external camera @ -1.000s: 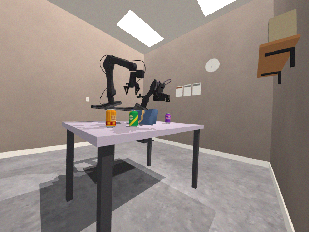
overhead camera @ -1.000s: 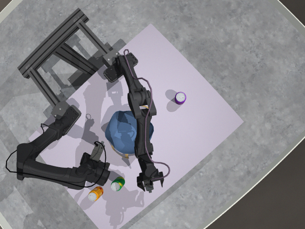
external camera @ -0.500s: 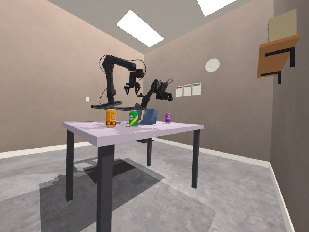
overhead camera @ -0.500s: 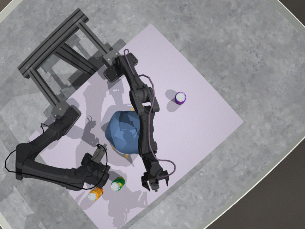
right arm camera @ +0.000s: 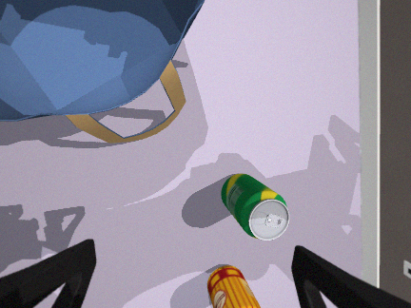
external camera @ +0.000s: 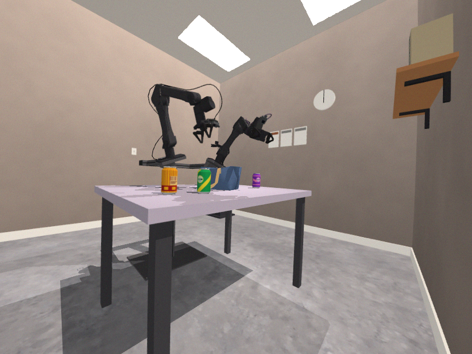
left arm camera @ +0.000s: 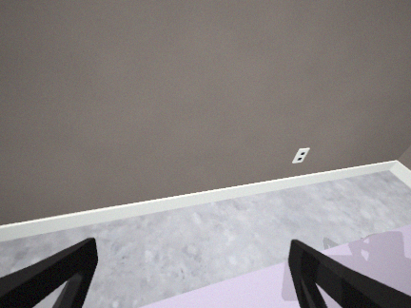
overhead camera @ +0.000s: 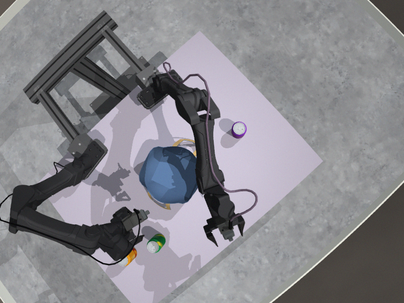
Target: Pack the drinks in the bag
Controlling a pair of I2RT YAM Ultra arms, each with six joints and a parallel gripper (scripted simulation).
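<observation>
Right now the green can is 24 cm below my right hand, 11 cm ahead of it and 8 cm to the right of it. Round my right hand: purple can 56 cm to the left, 24 cm below, 1 cm behind; then orange can 24 cm to the right, 24 cm below, 6 cm ahead.
</observation>
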